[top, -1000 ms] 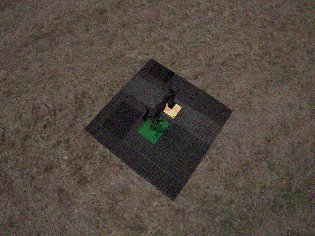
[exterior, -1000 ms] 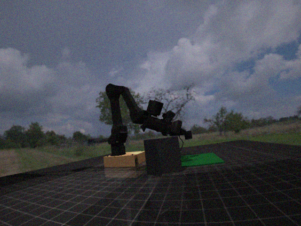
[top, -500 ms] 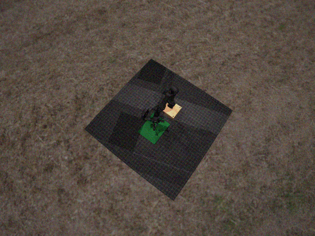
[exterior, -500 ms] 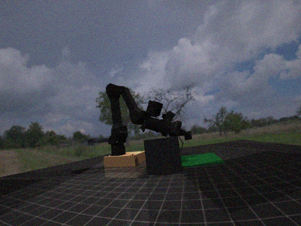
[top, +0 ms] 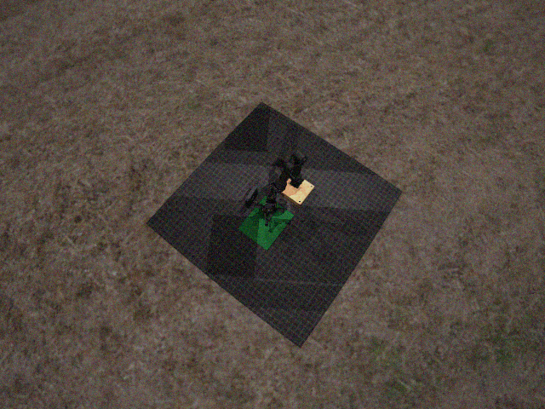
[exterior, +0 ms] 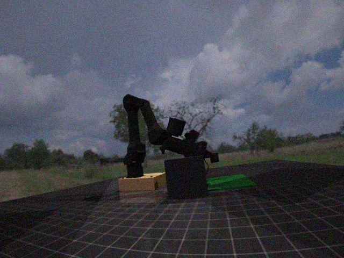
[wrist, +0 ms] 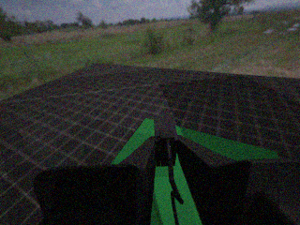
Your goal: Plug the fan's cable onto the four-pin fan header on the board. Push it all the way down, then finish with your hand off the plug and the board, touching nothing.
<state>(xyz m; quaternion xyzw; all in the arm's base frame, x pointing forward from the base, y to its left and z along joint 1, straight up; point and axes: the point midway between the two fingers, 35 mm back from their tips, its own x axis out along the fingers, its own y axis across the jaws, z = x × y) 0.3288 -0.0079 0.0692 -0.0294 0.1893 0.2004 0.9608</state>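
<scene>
Right now the green board is 12 cm below my gripper tip, 2 cm to the right of it and 2 cm behind it. From my gripper tip the other things lie so: pale four-pin fan header (11 cm below, 10 cm behind, 5 cm to the right); black fan plug (1 cm below, 1 cm ahead); black fan (18 cm to the right, 10 cm behind, 5 cm below).
</scene>
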